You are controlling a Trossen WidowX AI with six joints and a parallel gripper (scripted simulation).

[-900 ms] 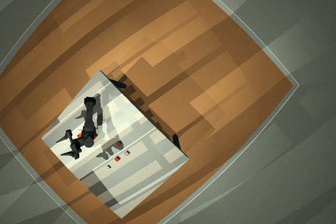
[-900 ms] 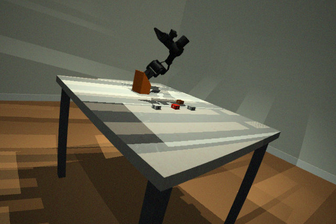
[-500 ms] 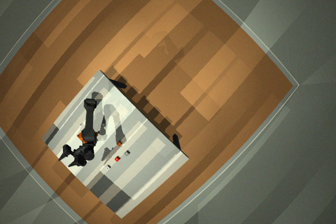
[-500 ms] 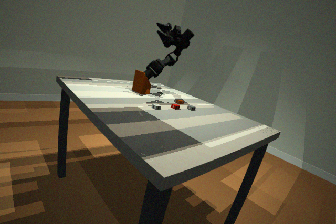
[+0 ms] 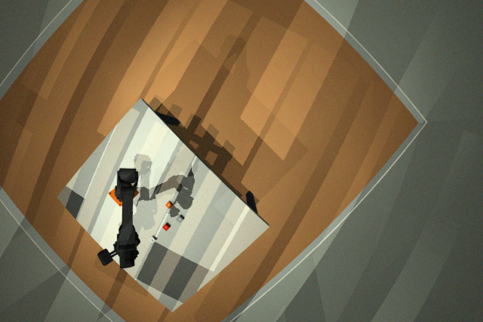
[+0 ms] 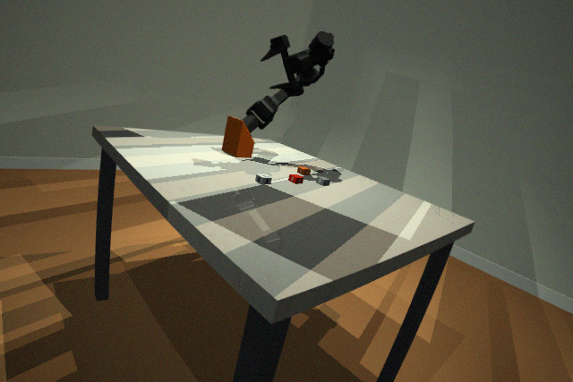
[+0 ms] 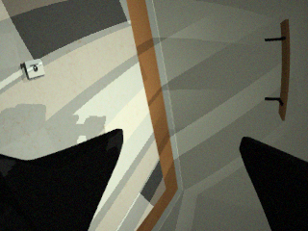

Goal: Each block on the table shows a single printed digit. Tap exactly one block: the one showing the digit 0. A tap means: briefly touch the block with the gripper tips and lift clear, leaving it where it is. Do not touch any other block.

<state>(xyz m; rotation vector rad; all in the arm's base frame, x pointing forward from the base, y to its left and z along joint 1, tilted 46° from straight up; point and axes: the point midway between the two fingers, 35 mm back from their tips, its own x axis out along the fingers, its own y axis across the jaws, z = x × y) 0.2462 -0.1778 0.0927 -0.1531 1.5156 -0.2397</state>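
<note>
Now: gripper tip 90 mm short of the grey block, 240 mm to the right of it and 290 mm above it. Round my gripper tip: orange block 10 mm behind, 240 mm to the left, 290 mm below; white block 90 mm ahead, 10 mm to the left, 290 mm below; red block 80 mm ahead, 130 mm to the left, 290 mm below.
</note>
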